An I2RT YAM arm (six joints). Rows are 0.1 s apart.
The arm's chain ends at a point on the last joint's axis. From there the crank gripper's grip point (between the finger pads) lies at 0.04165 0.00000 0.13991 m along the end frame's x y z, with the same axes.
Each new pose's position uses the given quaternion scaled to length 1; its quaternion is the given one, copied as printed.
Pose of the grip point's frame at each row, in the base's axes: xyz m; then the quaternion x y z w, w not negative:
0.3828, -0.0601, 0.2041, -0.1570, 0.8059, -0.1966, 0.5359
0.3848, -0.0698, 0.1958, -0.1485, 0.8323, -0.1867, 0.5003
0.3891, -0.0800, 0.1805, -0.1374, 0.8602, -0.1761, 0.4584
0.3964, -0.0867, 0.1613, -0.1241, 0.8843, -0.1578, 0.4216
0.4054, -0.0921, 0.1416, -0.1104, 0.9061, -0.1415, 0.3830
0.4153, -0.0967, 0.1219, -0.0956, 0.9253, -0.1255, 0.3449
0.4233, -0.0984, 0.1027, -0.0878, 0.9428, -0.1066, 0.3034
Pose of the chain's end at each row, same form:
0.2690, -0.0200, 0.2862, -0.1570, 0.8059, -0.1966, 0.5359
0.2795, -0.0290, 0.2883, -0.1485, 0.8323, -0.1867, 0.5003
0.2946, -0.0387, 0.2838, -0.1374, 0.8602, -0.1761, 0.4584
0.3122, -0.0476, 0.2739, -0.1241, 0.8843, -0.1578, 0.4216
0.3323, -0.0552, 0.2625, -0.1104, 0.9061, -0.1415, 0.3830
0.3536, -0.0625, 0.2497, -0.0956, 0.9253, -0.1255, 0.3449
0.3740, -0.0681, 0.2367, -0.0878, 0.9428, -0.1066, 0.3034

